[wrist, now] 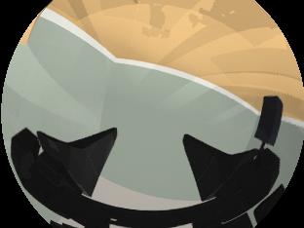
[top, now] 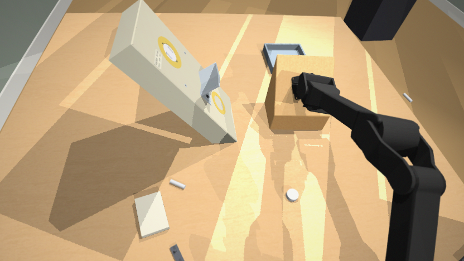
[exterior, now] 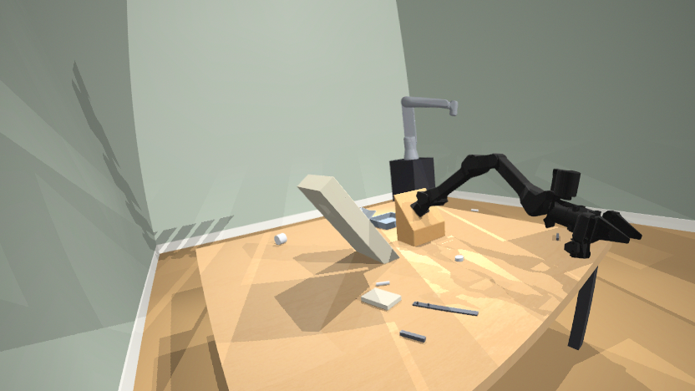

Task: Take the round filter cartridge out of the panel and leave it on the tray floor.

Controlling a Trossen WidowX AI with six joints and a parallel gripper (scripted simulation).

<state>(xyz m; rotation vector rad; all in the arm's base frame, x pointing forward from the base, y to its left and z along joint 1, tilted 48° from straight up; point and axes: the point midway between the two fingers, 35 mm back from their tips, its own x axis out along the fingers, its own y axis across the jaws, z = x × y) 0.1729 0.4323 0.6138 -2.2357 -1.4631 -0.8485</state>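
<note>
Right now the round grey filter cartridge is 81 cm to the right of my gripper tip, 17 cm ahead of it and 4 cm above it. Also, from my gripper tip: grey bracket (80 cm to the right, 7 cm ahead, 5 cm below); cream service panel (81 cm to the right, 13 cm ahead, 4 cm below); blue-grey tray (105 cm to the right, 28 cm behind, 18 cm below).
</note>
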